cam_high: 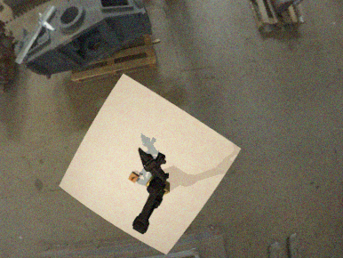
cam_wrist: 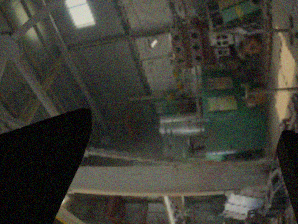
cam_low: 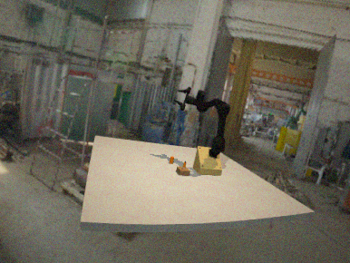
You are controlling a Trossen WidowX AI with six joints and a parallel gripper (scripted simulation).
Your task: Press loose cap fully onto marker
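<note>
Now: gripper tip 47 cm above the orange cap, 18 cm to the right of it and 3 cm past it. Round my gripper tip: holder block 48 cm below, 38 cm to the left, 7 cm behind.
</note>
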